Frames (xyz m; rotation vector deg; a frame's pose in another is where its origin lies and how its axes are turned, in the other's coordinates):
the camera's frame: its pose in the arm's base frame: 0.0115 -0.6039 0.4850 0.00 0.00 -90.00
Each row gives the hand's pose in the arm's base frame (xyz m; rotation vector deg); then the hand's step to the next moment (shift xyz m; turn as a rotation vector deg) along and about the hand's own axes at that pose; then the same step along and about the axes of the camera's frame.
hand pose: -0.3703 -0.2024 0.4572 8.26 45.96 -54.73
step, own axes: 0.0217 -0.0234 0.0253 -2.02 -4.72 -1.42
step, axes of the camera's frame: 0.0397 0.0027 0.0088 0.80 -5.07 1.41
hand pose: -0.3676 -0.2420 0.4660 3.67 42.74 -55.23
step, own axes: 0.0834 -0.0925 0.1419 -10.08 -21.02 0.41
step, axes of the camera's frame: 0.1665 0.0358 0.0814 5.25 -19.29 12.00
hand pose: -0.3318 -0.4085 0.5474 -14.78 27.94 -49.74
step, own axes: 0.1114 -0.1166 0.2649 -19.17 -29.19 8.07
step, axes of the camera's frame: 0.1542 0.1180 0.2418 3.11 -25.80 24.69
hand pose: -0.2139 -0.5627 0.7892 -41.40 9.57 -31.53
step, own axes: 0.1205 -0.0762 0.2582 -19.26 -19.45 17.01
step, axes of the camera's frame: -0.0391 0.1550 0.2478 -8.14 -18.85 24.84
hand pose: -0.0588 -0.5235 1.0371 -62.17 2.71 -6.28
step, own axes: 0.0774 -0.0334 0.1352 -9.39 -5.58 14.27
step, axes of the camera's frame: -0.0948 0.0872 0.0938 -11.03 -8.38 11.45
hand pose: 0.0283 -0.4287 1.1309 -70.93 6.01 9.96
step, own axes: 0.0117 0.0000 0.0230 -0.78 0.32 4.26
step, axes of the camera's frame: -0.0226 0.0111 0.0054 -4.07 -0.89 1.22
